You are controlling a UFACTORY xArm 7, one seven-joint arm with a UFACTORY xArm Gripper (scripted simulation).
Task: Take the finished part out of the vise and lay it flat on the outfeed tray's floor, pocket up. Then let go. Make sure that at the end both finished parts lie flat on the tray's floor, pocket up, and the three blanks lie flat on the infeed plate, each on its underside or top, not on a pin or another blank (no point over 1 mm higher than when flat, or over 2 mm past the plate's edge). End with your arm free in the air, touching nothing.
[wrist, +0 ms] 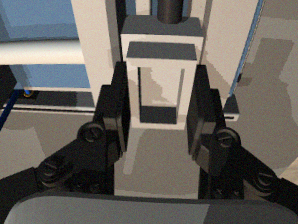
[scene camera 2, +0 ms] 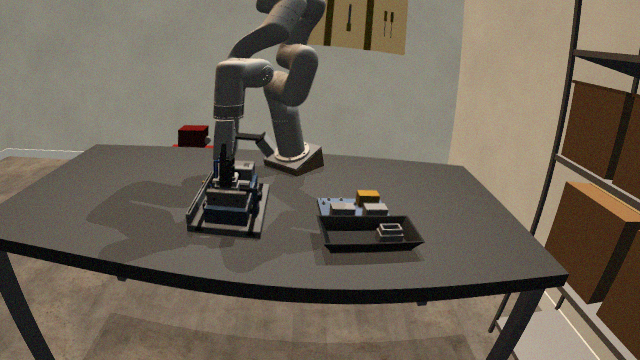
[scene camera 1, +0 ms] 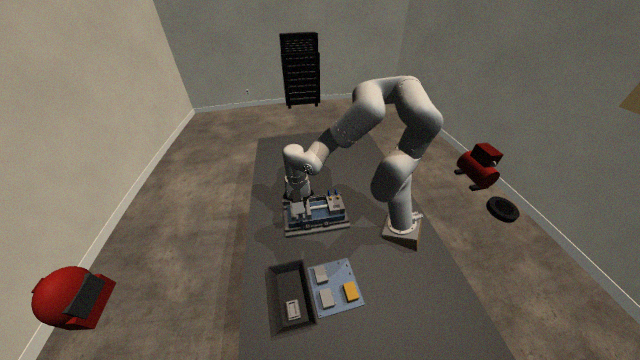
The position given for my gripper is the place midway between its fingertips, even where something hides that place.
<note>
I see my gripper (scene camera 2: 227, 183) and a blue vise (scene camera 2: 233, 216).
My gripper shows as well in the wrist view (wrist: 160, 82).
</note>
